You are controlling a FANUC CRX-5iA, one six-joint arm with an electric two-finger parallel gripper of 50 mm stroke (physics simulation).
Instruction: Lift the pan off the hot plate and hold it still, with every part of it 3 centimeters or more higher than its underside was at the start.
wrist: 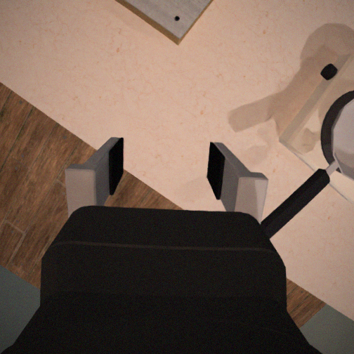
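Note:
The pan shows in part at the right edge of the wrist view, with a dark rim and a light grey inside. Its black handle points down and to the left, and its near end is hidden behind the gripper body. The hot plate shows in part as a pale, square-cornered slab under the pan, with a small black knob near its edge. My gripper is open with nothing between its fingers. It is to the left of the handle, apart from it.
A grey board with a wooden edge and a small dark hole lies at the top. The cream table top ends in a diagonal edge, with brown wooden floor beyond it. Shadows fall left of the pan.

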